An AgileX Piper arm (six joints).
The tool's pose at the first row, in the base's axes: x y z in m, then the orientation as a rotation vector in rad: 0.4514, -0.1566, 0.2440, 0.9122, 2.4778, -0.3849
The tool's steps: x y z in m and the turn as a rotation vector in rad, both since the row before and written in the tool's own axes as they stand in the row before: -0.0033, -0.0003, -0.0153, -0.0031, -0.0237, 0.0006; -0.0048, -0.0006, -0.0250, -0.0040, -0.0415, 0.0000; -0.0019, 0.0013, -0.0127, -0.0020, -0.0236, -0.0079; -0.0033, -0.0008, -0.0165, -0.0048, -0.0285, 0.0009; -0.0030, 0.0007, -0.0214, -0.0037, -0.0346, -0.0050; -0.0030, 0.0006, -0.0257, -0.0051, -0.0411, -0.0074; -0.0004, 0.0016, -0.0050, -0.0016, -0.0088, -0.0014; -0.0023, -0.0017, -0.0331, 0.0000, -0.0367, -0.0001; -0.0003, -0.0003, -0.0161, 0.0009, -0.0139, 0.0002; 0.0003, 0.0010, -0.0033, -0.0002, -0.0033, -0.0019; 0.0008, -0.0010, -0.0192, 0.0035, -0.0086, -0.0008; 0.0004, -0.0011, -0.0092, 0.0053, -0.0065, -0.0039; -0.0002, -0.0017, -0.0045, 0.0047, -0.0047, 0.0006
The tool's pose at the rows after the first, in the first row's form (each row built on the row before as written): 0.4484, -0.1523, 0.2587, 0.9020, 2.4559, -0.3894; 0.4425, -0.1448, 0.2823, 0.8836, 2.4181, -0.3991; 0.4398, -0.1392, 0.2936, 0.8640, 2.4007, -0.4078; 0.4349, -0.1340, 0.3089, 0.8516, 2.3742, -0.4112; 0.4284, -0.1251, 0.3275, 0.8305, 2.3451, -0.4201; 0.4194, -0.1139, 0.3490, 0.8036, 2.3111, -0.4302; 0.4183, -0.1104, 0.3528, 0.7978, 2.3037, -0.4316; 0.4029, -0.0965, 0.3787, 0.7835, 2.2698, -0.4427; 0.3949, -0.0887, 0.3903, 0.7788, 2.2568, -0.4478; 0.3937, -0.0861, 0.3923, 0.7753, 2.2547, -0.4494; 0.3829, -0.0767, 0.4052, 0.7729, 2.2469, -0.4563; 0.3773, -0.0726, 0.4113, 0.7688, 2.2424, -0.4662; 0.3740, -0.0716, 0.4147, 0.7700, 2.2374, -0.4727
